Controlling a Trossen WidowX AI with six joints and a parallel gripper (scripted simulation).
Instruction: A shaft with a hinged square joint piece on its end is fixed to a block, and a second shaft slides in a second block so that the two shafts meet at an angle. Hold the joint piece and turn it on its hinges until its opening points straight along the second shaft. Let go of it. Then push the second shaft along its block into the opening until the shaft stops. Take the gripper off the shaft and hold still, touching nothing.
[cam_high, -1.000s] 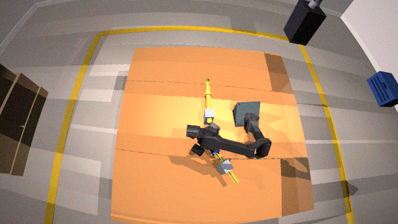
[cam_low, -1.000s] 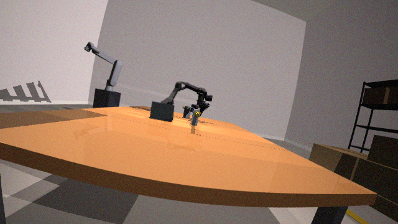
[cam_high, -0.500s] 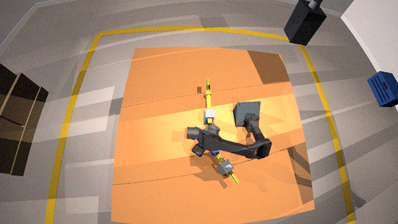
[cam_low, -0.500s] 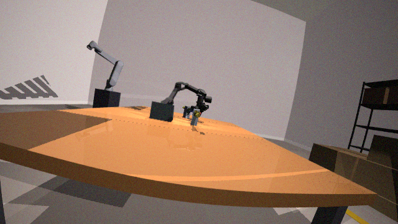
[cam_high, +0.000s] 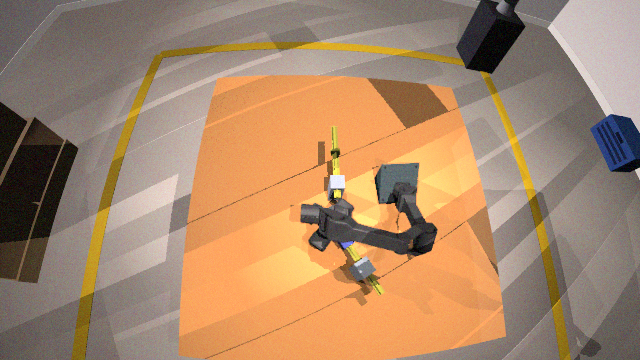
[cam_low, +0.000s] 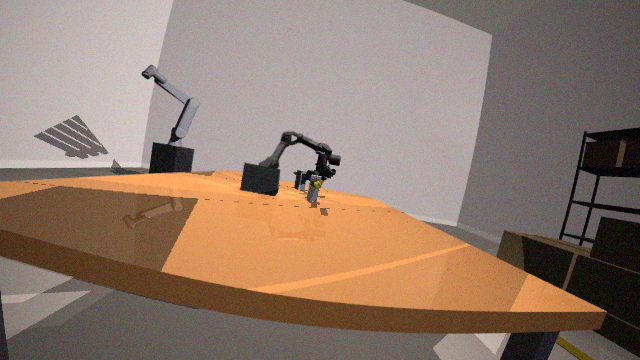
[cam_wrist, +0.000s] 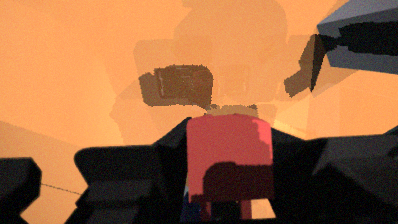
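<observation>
Right now my gripper tip is 40 mm below the joint piece.
</observation>
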